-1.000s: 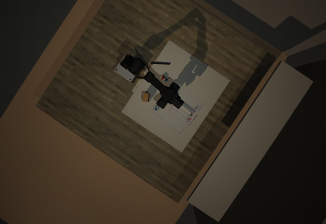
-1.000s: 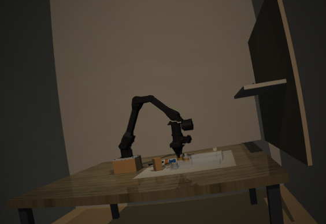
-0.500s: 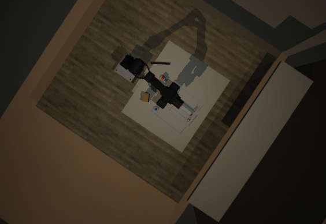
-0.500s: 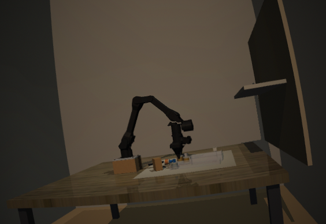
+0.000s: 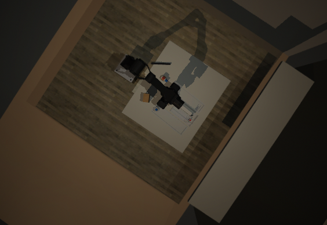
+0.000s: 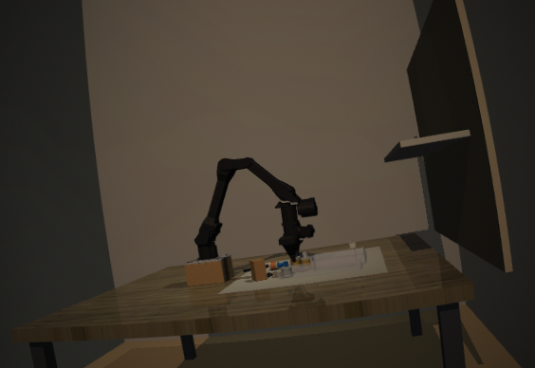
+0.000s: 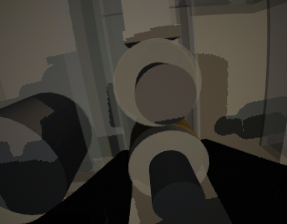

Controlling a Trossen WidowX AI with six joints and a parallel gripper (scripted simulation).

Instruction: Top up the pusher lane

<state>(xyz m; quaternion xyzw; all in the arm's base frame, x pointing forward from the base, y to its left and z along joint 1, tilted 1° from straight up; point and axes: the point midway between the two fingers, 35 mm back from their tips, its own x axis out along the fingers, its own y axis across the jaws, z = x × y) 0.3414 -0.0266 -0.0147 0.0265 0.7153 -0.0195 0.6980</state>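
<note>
Now: gripper tip 1 cm short of the grey cylinder, 8 cm to the right of it and 1 cm above it. From my gripper tip the other things lie so: wooden block (12 cm behind, 10 cm to the right); then thin dark bar (18 cm behind, 17 cm to the left, 3 cm below); then clear lane (14 cm ahead, 3 cm to the right, 2 cm below).
</note>
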